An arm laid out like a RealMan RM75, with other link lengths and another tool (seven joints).
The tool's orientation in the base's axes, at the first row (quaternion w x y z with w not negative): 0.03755 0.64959 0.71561 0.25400
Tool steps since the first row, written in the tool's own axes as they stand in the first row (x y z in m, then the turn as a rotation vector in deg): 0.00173 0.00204 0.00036 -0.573 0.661 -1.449; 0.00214 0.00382 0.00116 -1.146 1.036 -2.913; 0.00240 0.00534 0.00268 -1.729 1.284 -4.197; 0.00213 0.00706 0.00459 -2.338 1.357 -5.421
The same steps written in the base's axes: 0.00173 0.00181 0.00101 0.134 -0.982 1.372; 0.00360 0.00250 0.00116 0.001 -1.976 2.639; 0.00552 0.00326 0.00054 -0.176 -2.927 3.695; 0.00786 0.00366 -0.00049 -0.486 -3.888 4.620
